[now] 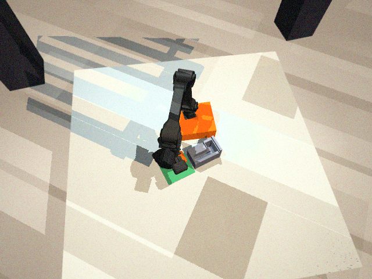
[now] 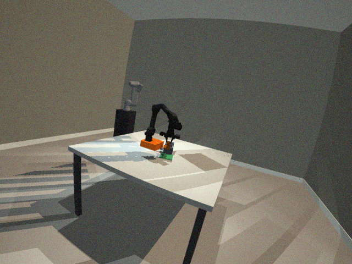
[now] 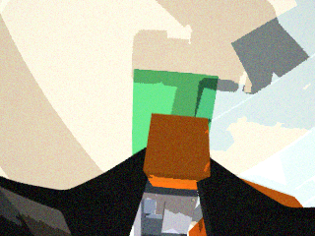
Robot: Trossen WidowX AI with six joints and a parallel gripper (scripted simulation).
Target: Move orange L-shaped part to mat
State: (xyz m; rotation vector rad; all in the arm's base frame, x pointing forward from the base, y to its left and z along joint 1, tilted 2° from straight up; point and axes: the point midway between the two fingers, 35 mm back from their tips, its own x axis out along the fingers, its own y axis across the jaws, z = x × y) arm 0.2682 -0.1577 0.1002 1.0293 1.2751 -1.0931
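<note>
Right now my gripper tip is 140 mm above the green mat, 20 mm to the right of it and 10 mm past it. The rest, counted from my gripper tip: orange L-shaped part (30 mm to the left, 30 mm below, 20 mm behind).
</note>
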